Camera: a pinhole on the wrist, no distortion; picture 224 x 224 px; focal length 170.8 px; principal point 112.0 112.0 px. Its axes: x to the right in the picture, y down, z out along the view. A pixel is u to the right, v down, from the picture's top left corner.
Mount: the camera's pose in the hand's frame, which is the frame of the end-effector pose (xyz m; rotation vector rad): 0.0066 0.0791 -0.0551 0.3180 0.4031 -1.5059
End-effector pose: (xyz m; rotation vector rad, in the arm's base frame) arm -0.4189 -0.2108 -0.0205 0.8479 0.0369 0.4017
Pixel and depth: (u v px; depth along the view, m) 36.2 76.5 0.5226
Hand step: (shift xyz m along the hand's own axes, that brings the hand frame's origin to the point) -0.0750 0.0494 0.5204
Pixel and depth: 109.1 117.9 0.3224
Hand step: 0.0370 -0.0588 0.2350
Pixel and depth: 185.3 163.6 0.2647
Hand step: 0.1047 -0.1366 0.1272
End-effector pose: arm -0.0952 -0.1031 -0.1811 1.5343 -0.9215 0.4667
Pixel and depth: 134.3 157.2 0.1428
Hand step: 0.0533 0.0007 0.0625
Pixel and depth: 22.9 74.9 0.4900
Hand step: -0.0753 0.0852 0.5017
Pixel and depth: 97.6 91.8 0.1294
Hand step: -0.0011 0.0307 0.0661
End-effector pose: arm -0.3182 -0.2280 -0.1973 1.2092 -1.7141 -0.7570
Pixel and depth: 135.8 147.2 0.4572
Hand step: 0.1295 -0.1768 0.3209
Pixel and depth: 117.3 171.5 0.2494
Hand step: 0.1085 -0.0347 0.1605
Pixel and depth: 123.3 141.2 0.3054
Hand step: 0.0775 -0.0724 0.2065
